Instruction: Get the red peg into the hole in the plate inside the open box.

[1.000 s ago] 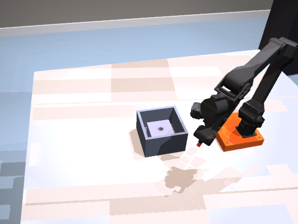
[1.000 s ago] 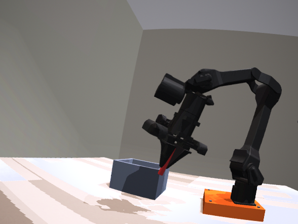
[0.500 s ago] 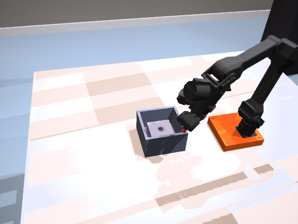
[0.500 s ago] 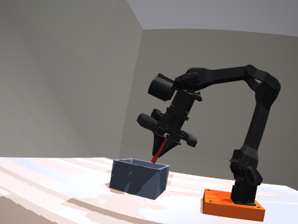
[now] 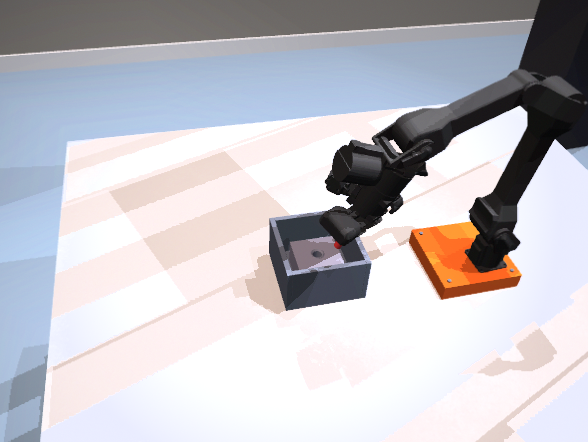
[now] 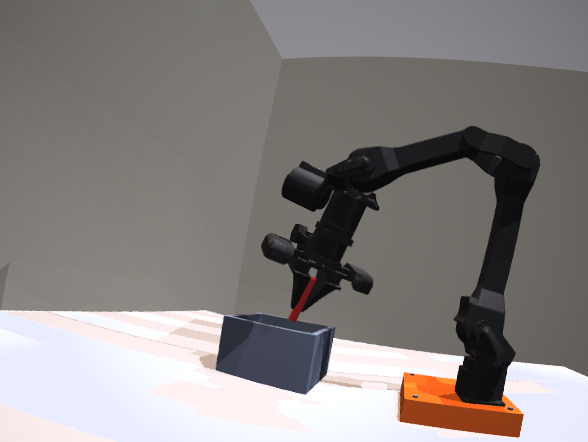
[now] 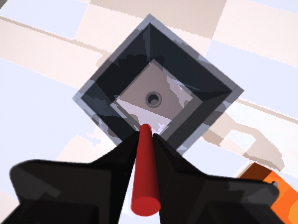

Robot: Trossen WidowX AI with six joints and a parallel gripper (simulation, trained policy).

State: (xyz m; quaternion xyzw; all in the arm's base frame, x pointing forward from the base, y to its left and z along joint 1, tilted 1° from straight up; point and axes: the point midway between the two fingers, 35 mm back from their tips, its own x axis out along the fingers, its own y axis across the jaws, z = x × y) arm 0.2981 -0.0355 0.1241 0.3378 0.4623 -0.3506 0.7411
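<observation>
The red peg lies 1 cm behind my gripper tip, 1 cm to the left of it and 2 cm above it. The rest, counted from my gripper tip: grey box (3 cm ahead, 4 cm to the right, 10 cm below).
</observation>
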